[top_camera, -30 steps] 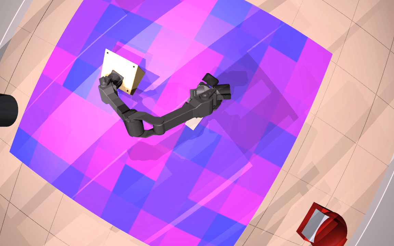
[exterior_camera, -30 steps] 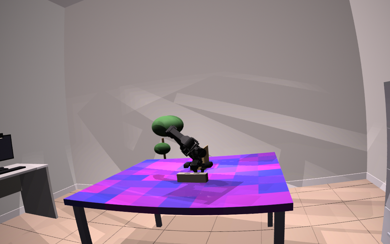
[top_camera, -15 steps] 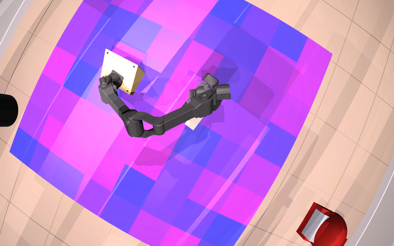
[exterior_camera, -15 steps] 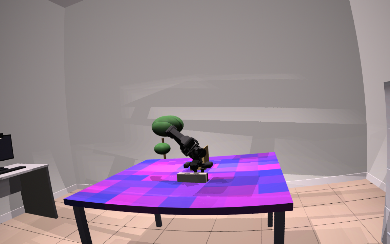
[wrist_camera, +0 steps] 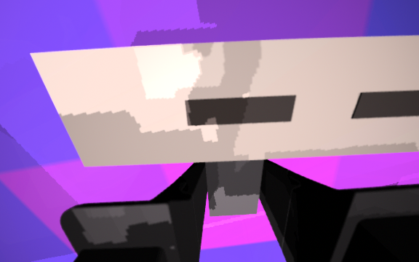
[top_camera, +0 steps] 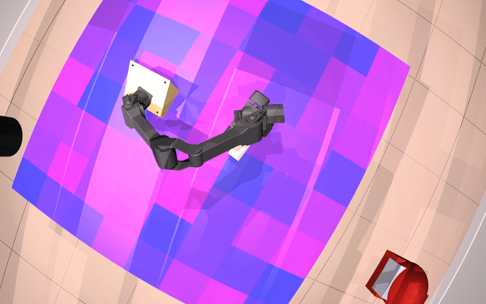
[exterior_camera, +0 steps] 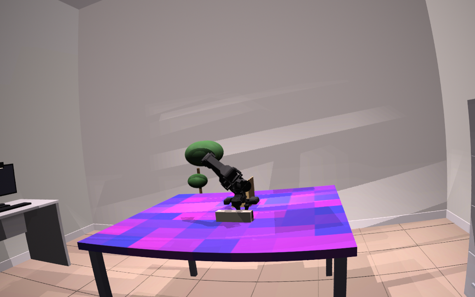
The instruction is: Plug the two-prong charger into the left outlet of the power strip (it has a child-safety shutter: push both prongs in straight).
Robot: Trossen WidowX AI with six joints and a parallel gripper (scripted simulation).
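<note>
My gripper tip is now 20 mm short of the two-prong charger and 10 mm below it.
</note>
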